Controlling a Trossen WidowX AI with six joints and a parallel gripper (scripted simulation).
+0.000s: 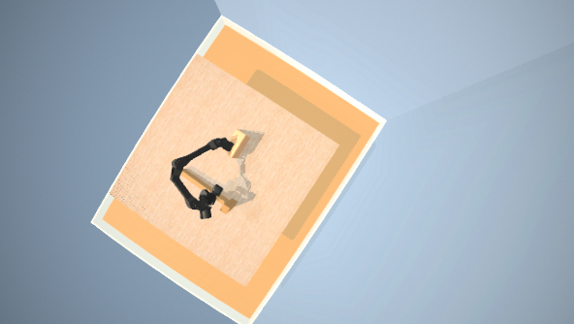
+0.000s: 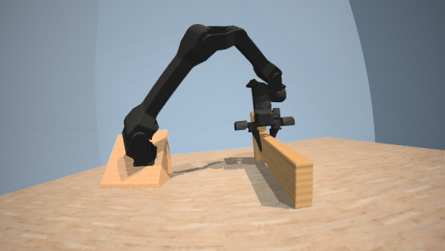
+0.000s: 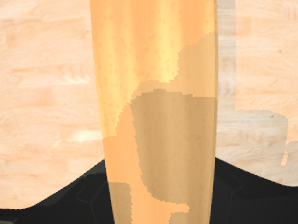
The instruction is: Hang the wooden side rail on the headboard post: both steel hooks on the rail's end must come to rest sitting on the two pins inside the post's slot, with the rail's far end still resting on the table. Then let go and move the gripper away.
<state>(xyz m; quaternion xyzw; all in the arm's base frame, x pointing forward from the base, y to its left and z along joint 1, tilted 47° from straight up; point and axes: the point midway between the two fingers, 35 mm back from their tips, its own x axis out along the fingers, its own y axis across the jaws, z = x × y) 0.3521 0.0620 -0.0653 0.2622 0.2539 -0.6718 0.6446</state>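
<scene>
The headboard post is 120 mm to the left of my gripper tip and 40 mm above it.
</scene>
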